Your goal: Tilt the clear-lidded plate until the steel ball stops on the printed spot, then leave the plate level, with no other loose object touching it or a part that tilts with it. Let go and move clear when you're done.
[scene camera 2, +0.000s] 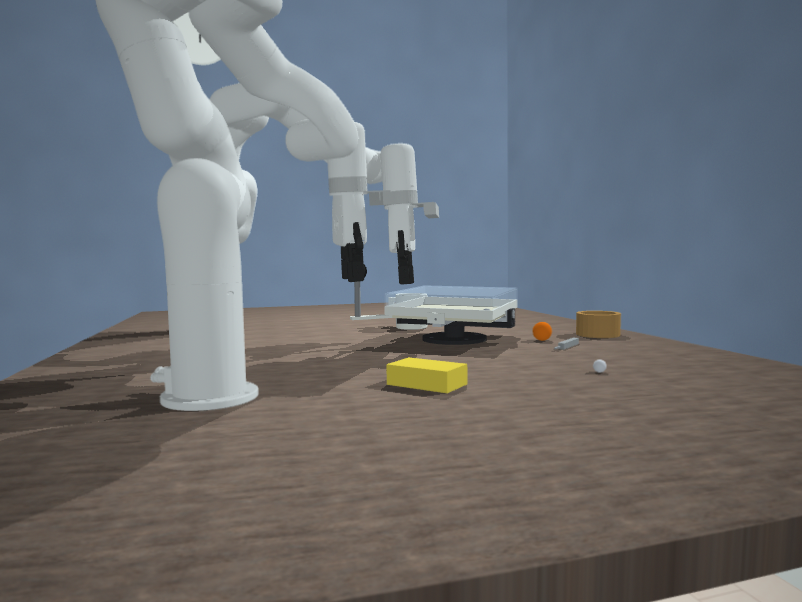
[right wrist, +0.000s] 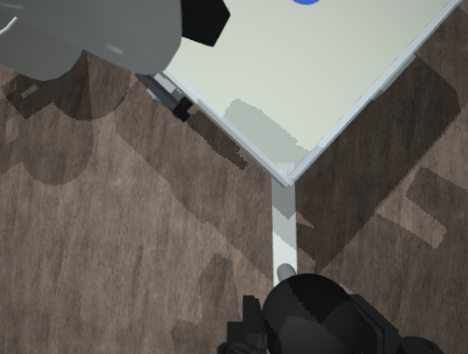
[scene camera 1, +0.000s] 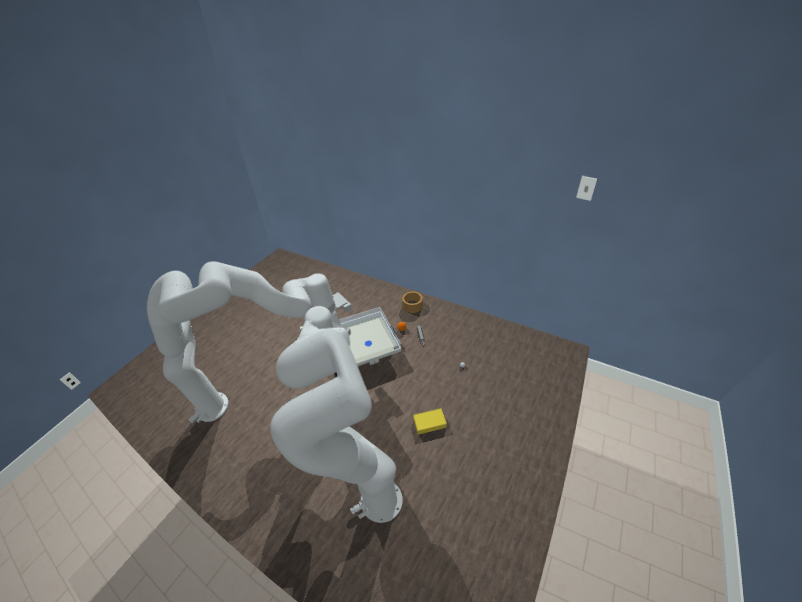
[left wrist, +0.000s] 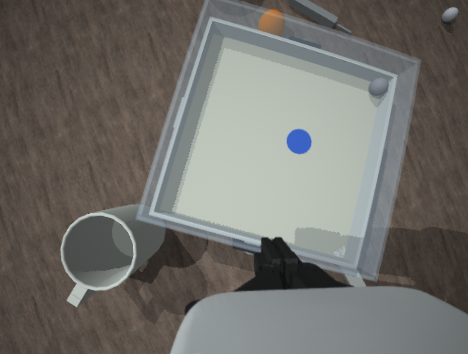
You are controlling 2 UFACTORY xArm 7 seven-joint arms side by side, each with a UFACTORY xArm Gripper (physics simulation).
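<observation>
The clear-lidded plate [scene camera 1: 382,330] [scene camera 2: 466,313] [left wrist: 240,125] [right wrist: 320,75] stands on a black pivot; its exact tilt is hard to tell. The steel ball [left wrist: 378,87] lies in its upper right corner in the left wrist view, away from the blue printed spot [scene camera 1: 367,343] [left wrist: 299,141]. My right gripper [scene camera 2: 353,262] [right wrist: 299,325] is shut on the black knob [right wrist: 320,305] above the grey rod [scene camera 2: 356,299] [right wrist: 286,271] on the plate's white handle [scene camera 2: 369,317] [right wrist: 284,235]. My left gripper [scene camera 2: 405,278] [left wrist: 270,254] is shut and empty above the plate's near edge.
A white mug [left wrist: 99,285] is close to the plate's lower left corner; contact cannot be told. An orange ball [scene camera 1: 401,326] [scene camera 2: 542,331] [left wrist: 271,22], grey tool [scene camera 1: 421,335] [scene camera 2: 568,343], brown ring [scene camera 1: 412,309] [scene camera 2: 598,325], small white ball [scene camera 1: 461,365] [scene camera 2: 599,366] and yellow block [scene camera 1: 430,421] [scene camera 2: 426,375] lie around.
</observation>
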